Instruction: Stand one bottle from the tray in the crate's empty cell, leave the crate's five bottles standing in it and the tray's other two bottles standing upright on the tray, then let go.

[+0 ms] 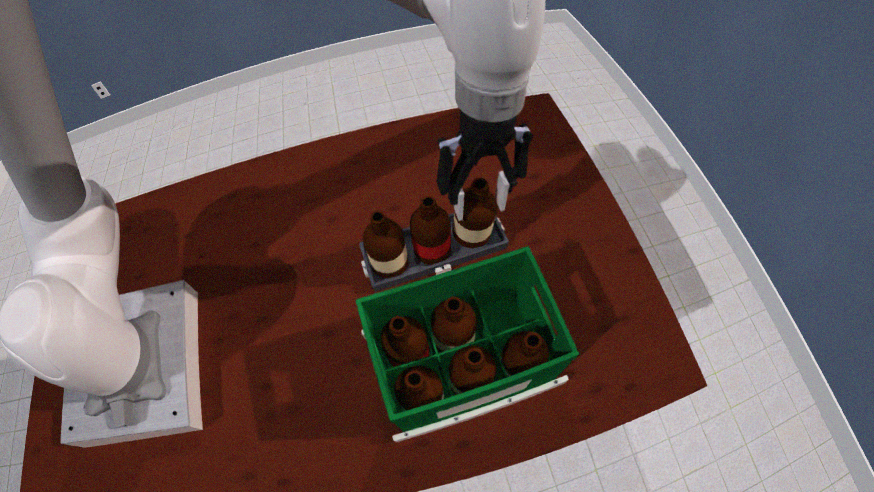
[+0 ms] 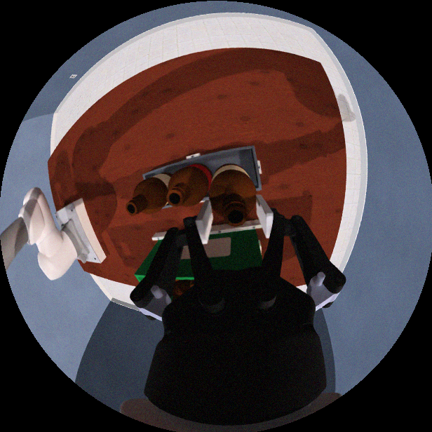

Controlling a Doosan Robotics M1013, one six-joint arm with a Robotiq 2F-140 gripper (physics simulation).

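Places are measured from the arm's base along level axes (x ahead, y left, z up), in metres.
Where they show: gripper, fingertip midpoint: (image 1: 479, 208); arm's base, origin of the base link: (image 1: 125, 363).
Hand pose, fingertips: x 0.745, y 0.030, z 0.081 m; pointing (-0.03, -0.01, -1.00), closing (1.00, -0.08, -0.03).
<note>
Each offset is from my fingertips to the top centre of the thing. "*": to the spot under its first point. Level surfaces: height alone.
My gripper (image 1: 481, 198) (image 2: 233, 206) is shut on a brown bottle with a cream label @[0.056 m up, 0.000 m ahead, 0.014 m left] (image 1: 474, 231) (image 2: 232, 189), which is upright at the right end of the grey tray @[* 0.120 m down, 0.129 m back, 0.017 m right] (image 1: 415, 273) (image 2: 247, 159). Whether its base touches the tray is unclear. A red-label bottle @[0.015 m up, 0.079 m back, 0.034 m left] (image 1: 430, 227) (image 2: 190, 184) and another cream-label bottle @[0.015 m up, 0.167 m back, 0.036 m left] (image 1: 385, 245) (image 2: 151, 194) stand on the tray to its left. The green crate @[* 0.011 m down, 0.191 m back, 0.112 m right] (image 1: 391, 305) (image 2: 247, 250) holds five upright bottles, including one @[0.018 m up, 0.105 m back, 0.156 m right] (image 1: 454, 323) in the back middle cell. Its back right cell @[* 0.137 m down, 0.004 m ahead, 0.130 m right] (image 1: 504, 305) is empty.
The crate stands close in front of the tray, with its raised walls and thin dividers. A white strip @[* 0.115 m down, 0.111 m back, 0.297 m right] (image 1: 480, 409) runs along its front. The arm's pale base block (image 1: 192, 366) (image 2: 90, 230) is at the left on the red-brown table top @[0.145 m down] (image 1: 305, 372).
</note>
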